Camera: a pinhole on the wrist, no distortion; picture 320 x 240 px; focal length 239.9 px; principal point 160.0 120.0 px. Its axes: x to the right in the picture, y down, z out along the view. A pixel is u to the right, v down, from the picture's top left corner.
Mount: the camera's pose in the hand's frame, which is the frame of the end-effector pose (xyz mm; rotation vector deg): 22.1 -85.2 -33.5 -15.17 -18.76 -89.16
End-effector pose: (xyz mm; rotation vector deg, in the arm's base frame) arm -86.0 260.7 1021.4 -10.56 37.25 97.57
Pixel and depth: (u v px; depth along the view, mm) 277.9 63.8 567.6
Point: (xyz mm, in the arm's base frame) 208.5 461.1 1530.8
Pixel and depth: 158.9 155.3 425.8
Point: -90.2 498.3 1314.7
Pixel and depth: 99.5 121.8 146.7
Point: -73.4 321.5 1088.0
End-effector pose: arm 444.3 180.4 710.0 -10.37 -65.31 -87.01
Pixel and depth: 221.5 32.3 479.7
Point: 271.4 619.3 813.5
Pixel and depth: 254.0 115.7 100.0
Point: 334.9 210.6 712.4
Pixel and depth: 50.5 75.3 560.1
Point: 592.5 580.6 1037.7
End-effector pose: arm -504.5 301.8 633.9 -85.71 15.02 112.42
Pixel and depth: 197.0 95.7 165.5
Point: -577.2 405.3 688.1
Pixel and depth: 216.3 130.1 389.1
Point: -777.2 518.9 738.4
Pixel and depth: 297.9 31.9 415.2
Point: -733.4 590.7 947.8
